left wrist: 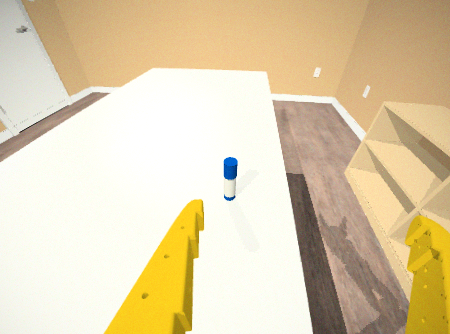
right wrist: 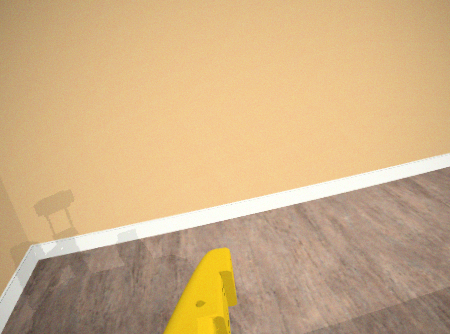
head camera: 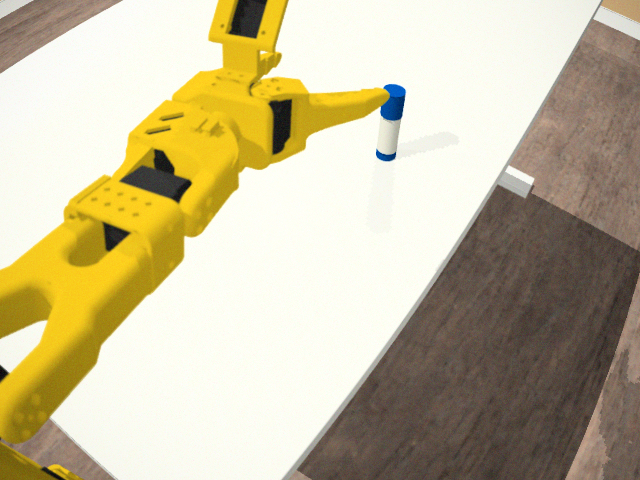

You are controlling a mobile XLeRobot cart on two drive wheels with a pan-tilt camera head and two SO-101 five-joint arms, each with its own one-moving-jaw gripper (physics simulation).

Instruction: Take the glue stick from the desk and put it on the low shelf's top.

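Frame: origin at the left arm's base, x ahead, y left, z up, level; millimetres.
Seen in the pictures: left hand, its tool point: (left wrist: 203, 210) (head camera: 279, 58); right hand, its tool point: (right wrist: 232, 268).
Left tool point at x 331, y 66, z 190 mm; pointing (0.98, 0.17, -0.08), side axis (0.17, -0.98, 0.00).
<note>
A point is followed by its place in that frame.
The glue stick (head camera: 389, 131) {x 534, y 60, z -9 mm} (left wrist: 230, 180) {x 534, y 64, z 4 mm}, with a blue cap, white body and blue base, stands upright on the white desk (head camera: 289, 310) {x 301, y 39, z -55 mm} (left wrist: 125, 150) {x 686, y 369, z -55 mm}. My left gripper (left wrist: 309, 211) is open and empty, its jaws wide apart. In the left wrist view the glue stick shows beyond the left jaw's tip, a little right of it. In the head view a jaw tip overlaps the cap's left edge; whether they touch is unclear. The low shelf (left wrist: 430, 117) {x 1272, y -982, z -165 mm} is light wood, at the right of the left wrist view. My right gripper (right wrist: 220, 260) shows one notched jaw and is fully open.
The desk's long edge runs right of the glue stick, with wood floor (head camera: 491, 335) {x 899, y -146, z -776 mm} (left wrist: 320, 135) {x 2070, y -827, z -775 mm} beyond it. In the left wrist view a white door (left wrist: 30, 70) {x 2365, y 2495, z -246 mm} stands at the far left. The right wrist view shows a tan wall (right wrist: 225, 100) {x -1708, y 35, z -132 mm} and white baseboard (right wrist: 250, 207) {x -1692, y 88, z -733 mm}.
</note>
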